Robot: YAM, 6 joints.
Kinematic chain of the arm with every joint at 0, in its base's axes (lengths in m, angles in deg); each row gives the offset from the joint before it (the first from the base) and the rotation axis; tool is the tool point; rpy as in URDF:
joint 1: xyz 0 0 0.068 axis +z
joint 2: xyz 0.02 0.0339 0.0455 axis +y
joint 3: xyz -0.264 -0.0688 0 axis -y
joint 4: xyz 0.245 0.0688 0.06 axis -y
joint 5: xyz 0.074 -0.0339 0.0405 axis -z
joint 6: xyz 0.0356 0 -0.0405 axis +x
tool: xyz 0 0 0 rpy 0 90 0
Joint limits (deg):
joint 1: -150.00..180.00
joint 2: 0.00..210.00
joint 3: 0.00..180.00
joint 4: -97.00..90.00
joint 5: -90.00..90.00
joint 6: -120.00..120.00
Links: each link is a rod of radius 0.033 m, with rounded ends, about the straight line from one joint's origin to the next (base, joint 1, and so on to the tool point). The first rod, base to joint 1, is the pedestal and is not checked.
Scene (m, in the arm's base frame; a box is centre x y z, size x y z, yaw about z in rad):
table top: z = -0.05
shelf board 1: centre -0.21 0.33 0.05 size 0.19 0.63 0.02 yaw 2
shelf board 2: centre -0.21 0.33 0.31 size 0.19 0.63 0.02 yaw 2
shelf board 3: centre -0.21 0.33 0.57 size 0.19 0.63 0.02 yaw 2
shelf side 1: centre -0.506 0.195 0.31 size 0.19 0.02 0.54 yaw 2
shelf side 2: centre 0.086 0.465 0.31 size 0.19 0.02 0.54 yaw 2
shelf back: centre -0.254 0.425 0.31 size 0.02 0.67 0.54 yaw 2
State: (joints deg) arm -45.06 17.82 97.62 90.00 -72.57 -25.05
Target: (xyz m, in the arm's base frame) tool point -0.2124 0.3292 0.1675
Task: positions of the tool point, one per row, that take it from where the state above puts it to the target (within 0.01 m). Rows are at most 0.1 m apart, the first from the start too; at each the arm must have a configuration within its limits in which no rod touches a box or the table.
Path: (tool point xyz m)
1: -0.1867 0.1860 0.4703
2: -0.1483 0.1247 0.4611
3: -0.0951 0.0538 0.4757
4: -0.0243 0.0319 0.4685
5: 0.0337 0.0564 0.4416
6: 0.0568 0.1085 0.3987
7: 0.0380 0.1618 0.3445
8: -0.0133 0.1917 0.2841
9: -0.0761 0.1844 0.2234
10: -0.1263 0.1410 0.1675
11: -0.1584 0.2042 0.1782
12: -0.1875 0.2677 0.1781
13: -0.2124 0.3292 0.1675

